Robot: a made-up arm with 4 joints. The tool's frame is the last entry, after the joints.
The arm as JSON. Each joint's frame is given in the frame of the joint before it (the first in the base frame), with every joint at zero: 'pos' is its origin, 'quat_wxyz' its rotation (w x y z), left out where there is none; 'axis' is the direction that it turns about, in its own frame. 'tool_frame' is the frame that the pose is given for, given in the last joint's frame.
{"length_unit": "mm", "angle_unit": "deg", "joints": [
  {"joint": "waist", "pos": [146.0, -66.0, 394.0], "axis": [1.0, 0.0, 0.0]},
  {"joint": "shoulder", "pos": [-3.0, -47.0, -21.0], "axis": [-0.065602, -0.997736, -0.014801]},
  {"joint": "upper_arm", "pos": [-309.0, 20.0, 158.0], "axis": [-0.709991, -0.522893, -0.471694]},
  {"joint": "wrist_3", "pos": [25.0, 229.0, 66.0], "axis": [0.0, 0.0, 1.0]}
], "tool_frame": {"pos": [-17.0, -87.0, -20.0], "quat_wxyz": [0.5, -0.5, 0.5, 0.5]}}
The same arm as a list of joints. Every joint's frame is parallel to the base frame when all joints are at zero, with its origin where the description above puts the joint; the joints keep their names.
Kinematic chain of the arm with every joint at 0, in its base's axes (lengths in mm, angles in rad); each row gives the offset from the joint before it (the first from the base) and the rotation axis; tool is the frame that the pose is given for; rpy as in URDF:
waist: xyz 146.0 -66.0 394.0 axis +x
shoulder: xyz -3.0 -47.0 -21.0 axis -0.065602 -0.997736 -0.014801
upper_arm: xyz -309.0 20.0 158.0 axis -0.709991 -0.522893 -0.471694
wrist_3: xyz 25.0 229.0 66.0 axis +z
tool: xyz -17.0 -87.0 -20.0 rpy -1.5708 1.5708 0.0000

